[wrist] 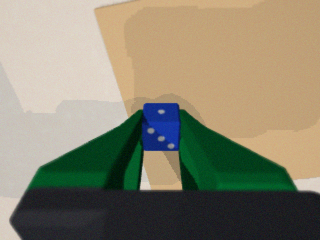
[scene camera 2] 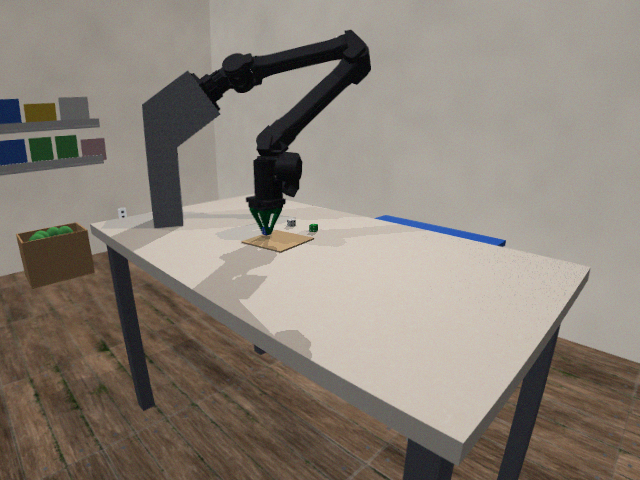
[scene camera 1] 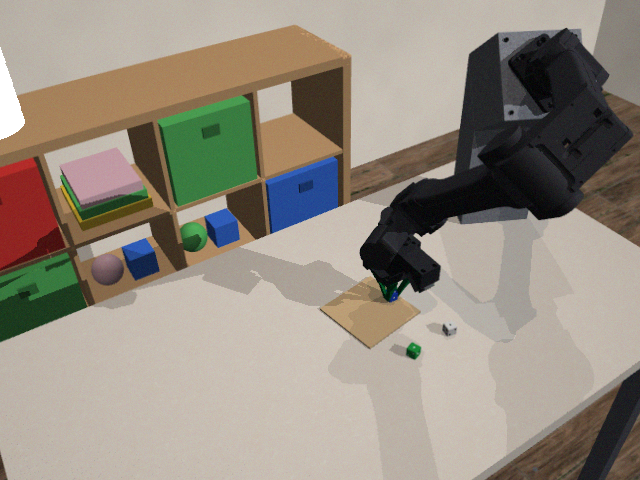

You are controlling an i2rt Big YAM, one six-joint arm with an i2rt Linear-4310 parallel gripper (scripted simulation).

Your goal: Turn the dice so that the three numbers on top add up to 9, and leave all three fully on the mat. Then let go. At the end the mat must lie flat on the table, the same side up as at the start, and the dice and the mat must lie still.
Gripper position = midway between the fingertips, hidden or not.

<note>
In view: the gripper [scene camera 2: 266,233], a tan mat [scene camera 1: 362,311] and a blue die [wrist: 161,124].
The tan mat is seen too in the wrist view [wrist: 243,76] and in scene camera 2 [scene camera 2: 279,241]. The gripper also shows in the wrist view [wrist: 161,118] and in scene camera 1 [scene camera 1: 390,297].
</note>
